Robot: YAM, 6 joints.
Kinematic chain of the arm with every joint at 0, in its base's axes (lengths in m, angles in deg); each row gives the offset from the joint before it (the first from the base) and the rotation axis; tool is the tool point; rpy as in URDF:
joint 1: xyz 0 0 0.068 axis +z
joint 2: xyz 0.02 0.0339 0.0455 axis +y
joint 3: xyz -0.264 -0.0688 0 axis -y
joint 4: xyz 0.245 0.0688 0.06 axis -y
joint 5: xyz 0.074 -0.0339 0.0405 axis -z
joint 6: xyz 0.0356 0 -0.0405 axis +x
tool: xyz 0 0 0 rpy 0 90 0
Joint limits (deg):
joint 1: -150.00..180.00
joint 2: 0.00..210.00
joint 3: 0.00..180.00
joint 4: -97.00..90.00
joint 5: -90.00..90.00
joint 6: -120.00..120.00
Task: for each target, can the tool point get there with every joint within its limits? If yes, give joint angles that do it. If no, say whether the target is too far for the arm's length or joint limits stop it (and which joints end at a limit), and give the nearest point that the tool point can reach.
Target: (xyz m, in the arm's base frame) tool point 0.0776 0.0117 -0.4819
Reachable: no: joint limits stop it (at a limit: joint 2) | nearest point 0.1225 0.0185 -0.3582 | short by 0.132 m
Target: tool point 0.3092 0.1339 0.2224
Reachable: yes | joints 22.64 89.67 42.37 39.00 -7.31 -82.88
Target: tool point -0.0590 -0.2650 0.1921
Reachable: yes | joints -106.51 80.25 26.46 43.08 -31.75 23.26
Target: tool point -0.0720 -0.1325 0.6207
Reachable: yes | joints -106.01 69.90 102.65 27.09 66.49 46.75
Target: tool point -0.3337 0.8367 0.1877
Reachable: no: too far | nearest point -0.2384 0.5978 0.1660 | short by 0.258 m
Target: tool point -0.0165 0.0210 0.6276
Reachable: yes | joints 29.87 63.09 139.00 -60.20 -48.03 -26.14
